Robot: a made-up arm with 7 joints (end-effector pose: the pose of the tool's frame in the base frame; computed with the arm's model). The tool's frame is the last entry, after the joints. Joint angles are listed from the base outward.
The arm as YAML. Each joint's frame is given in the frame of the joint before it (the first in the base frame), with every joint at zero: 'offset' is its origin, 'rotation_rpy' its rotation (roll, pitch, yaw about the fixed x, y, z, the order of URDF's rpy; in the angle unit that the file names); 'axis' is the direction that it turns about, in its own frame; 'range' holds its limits. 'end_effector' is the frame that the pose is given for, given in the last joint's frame.
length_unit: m
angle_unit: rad
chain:
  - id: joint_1
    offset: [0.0, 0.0, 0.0]
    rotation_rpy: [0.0, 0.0, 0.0]
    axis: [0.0, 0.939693, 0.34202]
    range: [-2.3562, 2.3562]
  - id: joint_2
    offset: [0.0, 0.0, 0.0]
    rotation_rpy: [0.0, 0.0, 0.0]
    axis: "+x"
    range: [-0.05, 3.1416]
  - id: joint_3
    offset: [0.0, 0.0, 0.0]
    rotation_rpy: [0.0, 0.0, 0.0]
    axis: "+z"
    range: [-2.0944, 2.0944]
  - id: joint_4
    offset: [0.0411, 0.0, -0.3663]
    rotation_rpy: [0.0, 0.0, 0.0]
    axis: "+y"
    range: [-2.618, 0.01]
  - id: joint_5
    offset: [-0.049, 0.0, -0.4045]
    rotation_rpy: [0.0, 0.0, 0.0]
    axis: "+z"
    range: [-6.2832, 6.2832]
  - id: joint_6
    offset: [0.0, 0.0, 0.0]
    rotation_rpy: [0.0, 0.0, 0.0]
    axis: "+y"
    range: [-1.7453, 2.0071]
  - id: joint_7
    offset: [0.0, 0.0, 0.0]
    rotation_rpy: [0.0, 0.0, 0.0]
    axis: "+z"
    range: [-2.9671, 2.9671]
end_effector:
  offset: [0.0, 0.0, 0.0]
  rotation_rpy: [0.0, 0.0, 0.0]
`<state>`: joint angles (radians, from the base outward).
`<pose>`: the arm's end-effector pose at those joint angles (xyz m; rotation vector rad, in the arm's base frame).
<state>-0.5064 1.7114 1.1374 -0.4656 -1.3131 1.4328 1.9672</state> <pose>0.0639 0.7073 0.2997 -1.3075 1.1591 -1.9434</pose>
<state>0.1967 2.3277 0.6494 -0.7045 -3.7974 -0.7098 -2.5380</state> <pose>0.2911 0.4200 0.5552 2.6354 -0.7767 0.1910</pose>
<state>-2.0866 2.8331 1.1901 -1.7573 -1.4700 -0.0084 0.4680</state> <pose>-0.5367 -0.0755 -0.1478 -1.4958 -0.4806 -1.4481</pose>
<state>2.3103 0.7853 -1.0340 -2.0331 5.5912 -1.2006 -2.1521</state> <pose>-0.4143 -0.2485 -0.0013 0.4902 -1.4439 -1.5864</pose>
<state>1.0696 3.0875 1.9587 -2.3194 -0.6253 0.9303 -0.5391</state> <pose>0.1531 -0.3333 0.1381 -1.6068 1.6451 0.7440</pose>
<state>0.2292 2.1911 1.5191 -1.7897 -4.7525 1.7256 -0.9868</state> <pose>0.1400 0.0127 0.5349 1.2072 -0.6575 -1.3870</pose>
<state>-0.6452 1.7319 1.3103 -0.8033 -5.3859 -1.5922 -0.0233</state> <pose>-0.0322 0.6223 0.4079 -0.8053 1.3863 -0.2208</pose>
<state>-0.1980 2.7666 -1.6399 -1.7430 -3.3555 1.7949 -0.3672</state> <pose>-0.0230 0.5442 0.1525 -0.6241 0.5115 1.0409</pose>
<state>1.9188 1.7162 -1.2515 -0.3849 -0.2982 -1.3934 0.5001</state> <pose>-0.2892 0.6534 0.2970 -0.9817 1.4139 -0.1785</pose>
